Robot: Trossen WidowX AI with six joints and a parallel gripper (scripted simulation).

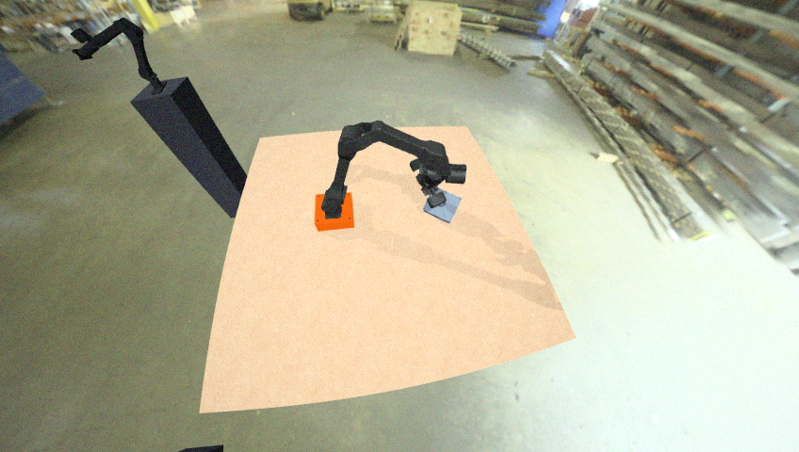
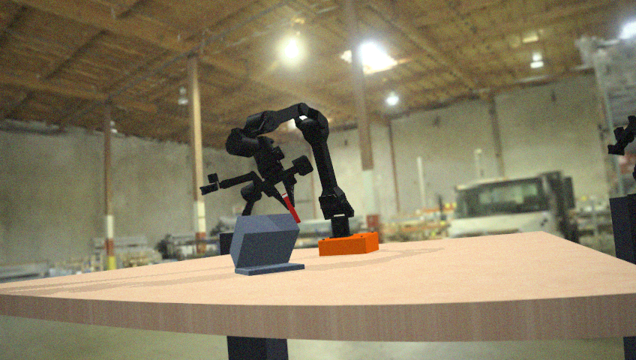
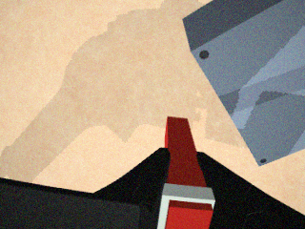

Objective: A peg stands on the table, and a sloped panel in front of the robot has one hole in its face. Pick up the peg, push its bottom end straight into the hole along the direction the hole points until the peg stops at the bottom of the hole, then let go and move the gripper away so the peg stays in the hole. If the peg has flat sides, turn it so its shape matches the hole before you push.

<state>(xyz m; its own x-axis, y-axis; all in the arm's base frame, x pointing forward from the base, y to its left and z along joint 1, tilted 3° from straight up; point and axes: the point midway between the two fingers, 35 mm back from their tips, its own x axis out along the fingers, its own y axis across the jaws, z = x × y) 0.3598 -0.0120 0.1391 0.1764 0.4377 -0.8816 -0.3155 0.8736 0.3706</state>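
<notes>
The blue-grey sloped panel lies 80 mm ahead of my gripper tip, 70 mm below it and 40 mm to the right of it. The rest, counted from my gripper tip: red peg: 20 mm above, 10 mm to the right.
</notes>
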